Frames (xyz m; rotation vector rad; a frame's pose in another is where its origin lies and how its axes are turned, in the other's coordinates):
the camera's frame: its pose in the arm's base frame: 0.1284 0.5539 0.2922 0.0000 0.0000 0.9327
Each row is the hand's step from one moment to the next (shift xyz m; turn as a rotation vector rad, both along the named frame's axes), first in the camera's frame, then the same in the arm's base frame.
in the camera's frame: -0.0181 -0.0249 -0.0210 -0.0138 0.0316 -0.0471
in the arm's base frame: 0.0092 -0.0294 -0.0210 -0.0336 0.0077 -0.0471
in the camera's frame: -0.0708 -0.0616 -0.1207 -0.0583 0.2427 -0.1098
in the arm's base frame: 0.0073 -0.0936 -0.1207 -0.2297 0.0977 -0.1098
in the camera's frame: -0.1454 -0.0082 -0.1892 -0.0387 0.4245 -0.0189
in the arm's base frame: -0.0800 -0.1217 -0.1892 -0.3640 0.2218 -0.0189
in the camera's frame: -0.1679 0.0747 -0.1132 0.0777 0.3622 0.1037
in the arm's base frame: -0.1600 -0.0904 -0.1132 -0.2446 0.2782 0.1037
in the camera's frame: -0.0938 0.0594 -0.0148 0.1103 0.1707 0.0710
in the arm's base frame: -0.1036 -0.0400 -0.0148 -0.0714 0.1903 0.0710
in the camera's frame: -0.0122 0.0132 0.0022 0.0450 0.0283 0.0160
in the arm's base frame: -0.0179 -0.0019 0.0022 0.0041 0.0530 0.0160
